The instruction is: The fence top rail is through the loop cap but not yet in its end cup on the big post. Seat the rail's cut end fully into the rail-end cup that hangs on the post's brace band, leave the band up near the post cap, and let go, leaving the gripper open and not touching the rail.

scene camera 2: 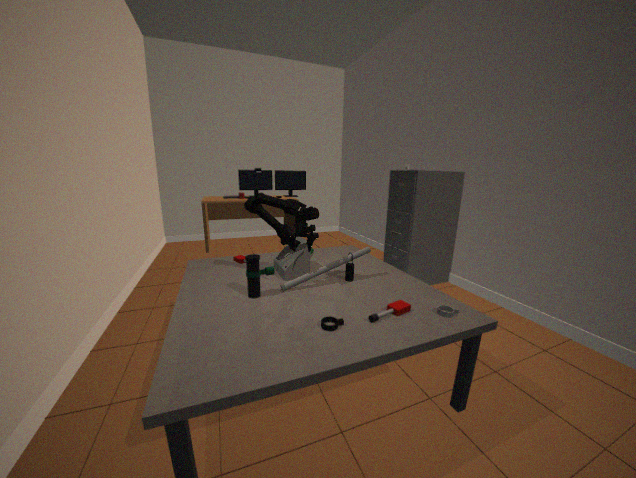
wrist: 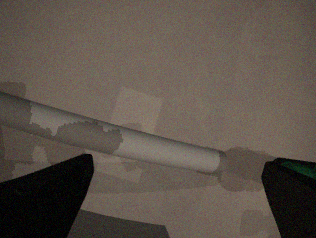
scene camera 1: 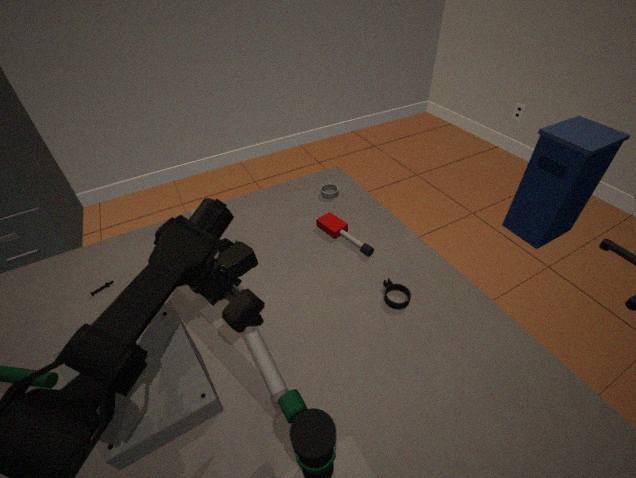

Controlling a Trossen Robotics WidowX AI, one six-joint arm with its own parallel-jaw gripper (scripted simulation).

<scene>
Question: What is my gripper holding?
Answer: Nothing.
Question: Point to a grey top rail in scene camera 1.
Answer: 277, 387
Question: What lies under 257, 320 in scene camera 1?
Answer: My gripper.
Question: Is my gripper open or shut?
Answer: Open.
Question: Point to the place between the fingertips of my gripper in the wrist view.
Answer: At 181, 169
</scene>
